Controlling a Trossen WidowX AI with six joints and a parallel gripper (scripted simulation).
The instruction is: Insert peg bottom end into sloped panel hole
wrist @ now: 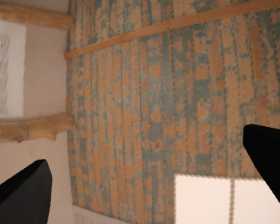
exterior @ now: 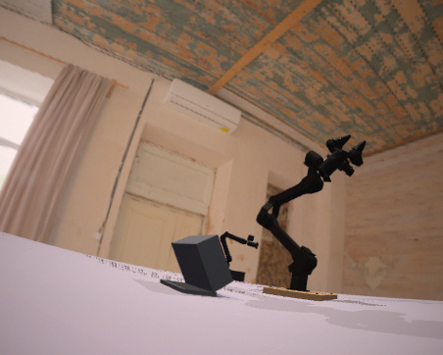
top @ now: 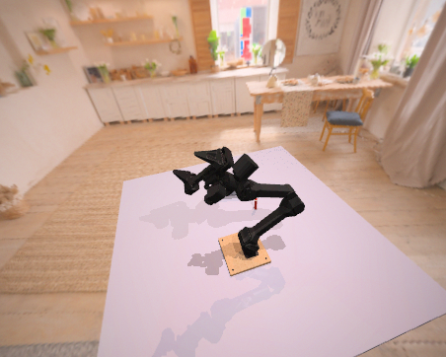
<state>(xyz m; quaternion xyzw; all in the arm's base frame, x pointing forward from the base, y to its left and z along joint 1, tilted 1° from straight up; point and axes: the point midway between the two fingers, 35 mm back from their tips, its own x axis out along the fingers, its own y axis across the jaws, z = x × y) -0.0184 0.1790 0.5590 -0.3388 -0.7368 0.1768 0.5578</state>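
The red peg is 290 mm ahead of my gripper tip, 350 mm to the right of it and 540 mm below it. From my gripper tip the other things lie so: dark grey sloped panel: 470 mm ahead, 260 mm to the right, 530 mm below.
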